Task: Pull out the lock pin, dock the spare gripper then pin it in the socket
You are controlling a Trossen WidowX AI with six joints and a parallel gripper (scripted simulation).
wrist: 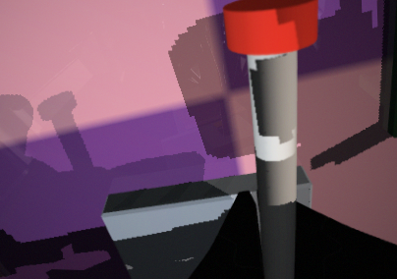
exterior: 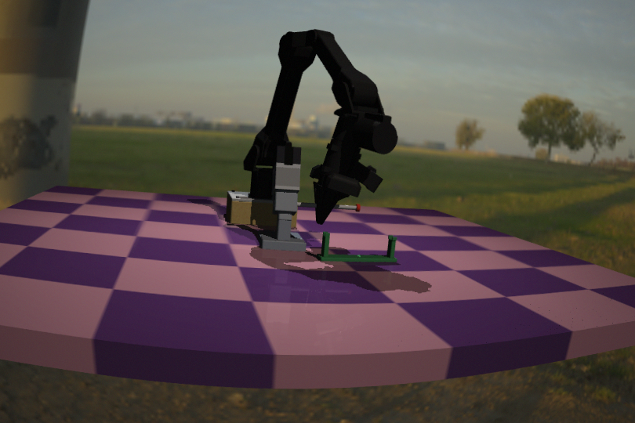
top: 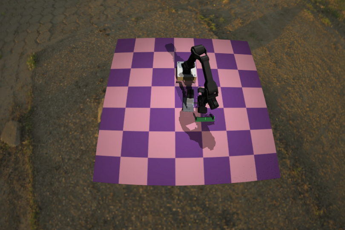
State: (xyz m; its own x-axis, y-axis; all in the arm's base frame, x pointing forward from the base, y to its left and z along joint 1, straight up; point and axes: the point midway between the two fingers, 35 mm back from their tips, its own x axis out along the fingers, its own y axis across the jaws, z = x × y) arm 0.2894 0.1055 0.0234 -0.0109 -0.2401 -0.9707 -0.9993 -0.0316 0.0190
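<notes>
My gripper tip is 10 mm past the grey mount and 60 mm to the left of it. Also, from my gripper tip: green rack 90 mm ahead, 60 mm to the left, 20 mm below; then spare gripper 10 mm behind, 70 mm to the right, 80 mm above.
</notes>
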